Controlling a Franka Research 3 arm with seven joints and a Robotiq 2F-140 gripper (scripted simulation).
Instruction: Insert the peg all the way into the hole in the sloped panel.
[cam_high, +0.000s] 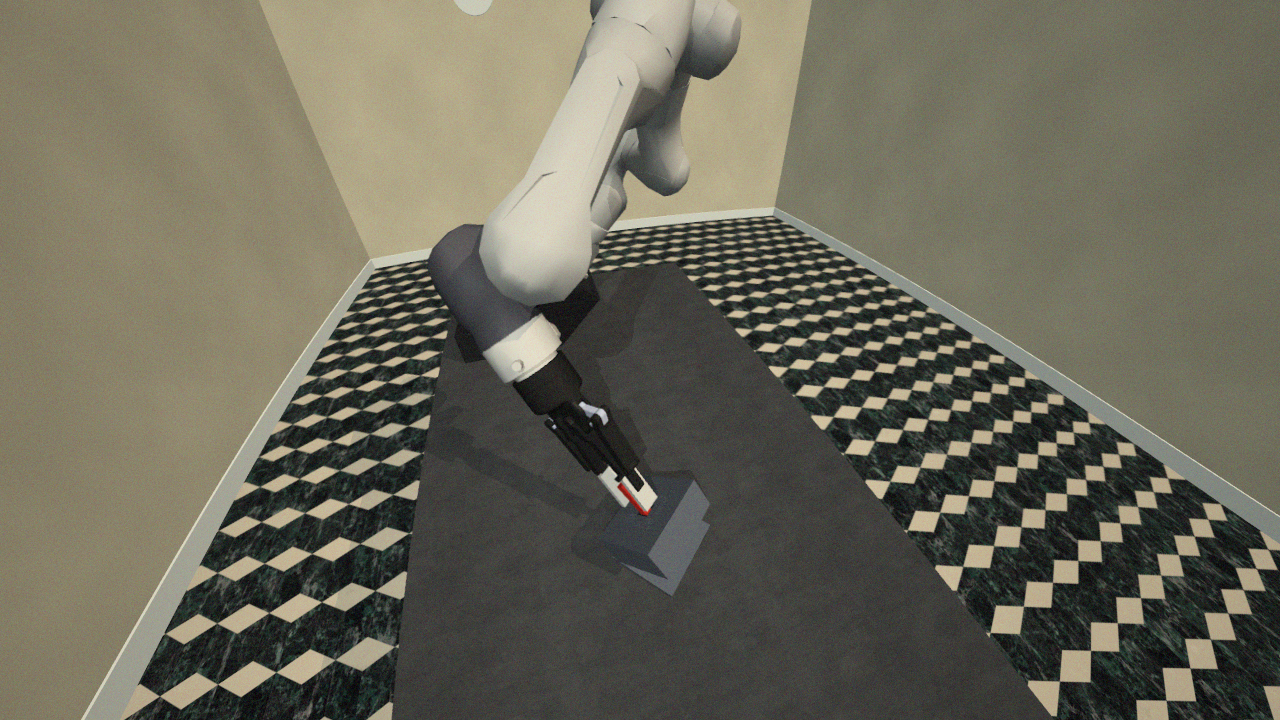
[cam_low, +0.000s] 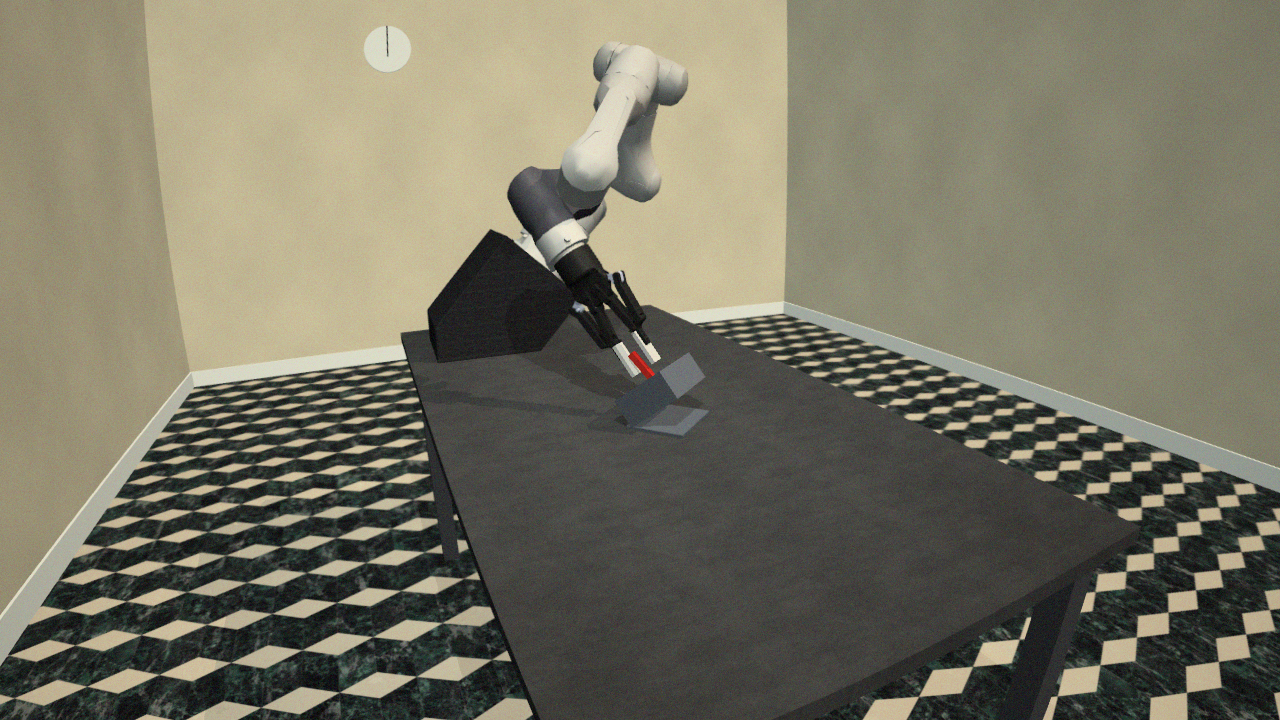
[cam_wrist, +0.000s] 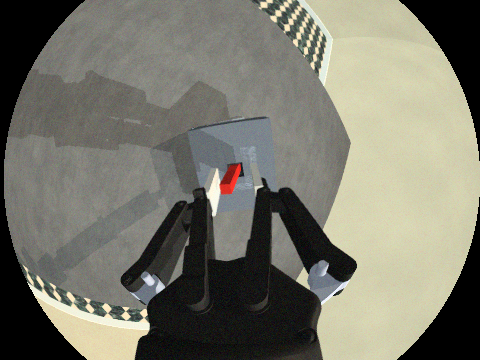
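Now: hand 1 cm short of the red peg, 1 cm to the right of it and 3 cm above it.
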